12 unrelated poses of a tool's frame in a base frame.
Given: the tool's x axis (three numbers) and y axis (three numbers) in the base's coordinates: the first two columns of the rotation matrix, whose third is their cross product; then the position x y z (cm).
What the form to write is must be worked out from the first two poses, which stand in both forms.
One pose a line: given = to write
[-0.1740 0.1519 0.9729 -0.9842 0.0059 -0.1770 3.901 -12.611 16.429] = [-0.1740 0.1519 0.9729 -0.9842 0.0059 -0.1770 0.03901 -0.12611 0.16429]
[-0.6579 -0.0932 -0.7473 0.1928 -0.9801 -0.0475 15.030 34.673 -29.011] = [-0.6579 -0.0932 -0.7473 0.1928 -0.9801 -0.0475 0.15030 0.34673 -0.29011]
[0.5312 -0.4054 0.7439 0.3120 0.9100 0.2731 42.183 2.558 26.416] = [0.5312 -0.4054 0.7439 0.3120 0.9100 0.2731 0.42183 0.02558 0.26416]
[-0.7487 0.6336 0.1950 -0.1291 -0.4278 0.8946 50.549 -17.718 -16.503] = [-0.7487 0.6336 0.1950 -0.1291 -0.4278 0.8946 0.50549 -0.17718 -0.16503]
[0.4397 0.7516 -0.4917 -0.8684 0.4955 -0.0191 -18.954 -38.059 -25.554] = [0.4397 0.7516 -0.4917 -0.8684 0.4955 -0.0191 -0.18954 -0.38059 -0.25554]
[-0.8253 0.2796 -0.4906 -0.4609 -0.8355 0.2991 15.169 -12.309 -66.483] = [-0.8253 0.2796 -0.4906 -0.4609 -0.8355 0.2991 0.15169 -0.12309 -0.66483]
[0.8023 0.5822 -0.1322 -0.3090 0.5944 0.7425 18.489 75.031 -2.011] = [0.8023 0.5822 -0.1322 -0.3090 0.5944 0.7425 0.18489 0.75031 -0.02011]
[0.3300 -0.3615 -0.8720 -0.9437 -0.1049 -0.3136 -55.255 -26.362 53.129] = [0.3300 -0.3615 -0.8720 -0.9437 -0.1049 -0.3136 -0.55255 -0.26362 0.53129]
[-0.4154 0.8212 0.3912 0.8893 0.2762 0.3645 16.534 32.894 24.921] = [-0.4154 0.8212 0.3912 0.8893 0.2762 0.3645 0.16534 0.32894 0.24921]
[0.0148 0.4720 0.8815 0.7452 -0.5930 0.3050 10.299 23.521 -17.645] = [0.0148 0.4720 0.8815 0.7452 -0.5930 0.3050 0.10299 0.23521 -0.17645]
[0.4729 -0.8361 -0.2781 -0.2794 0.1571 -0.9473 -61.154 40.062 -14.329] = [0.4729 -0.8361 -0.2781 -0.2794 0.1571 -0.9473 -0.61154 0.40062 -0.14329]
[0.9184 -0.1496 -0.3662 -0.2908 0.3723 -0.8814 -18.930 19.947 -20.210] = [0.9184 -0.1496 -0.3662 -0.2908 0.3723 -0.8814 -0.18930 0.19947 -0.20210]
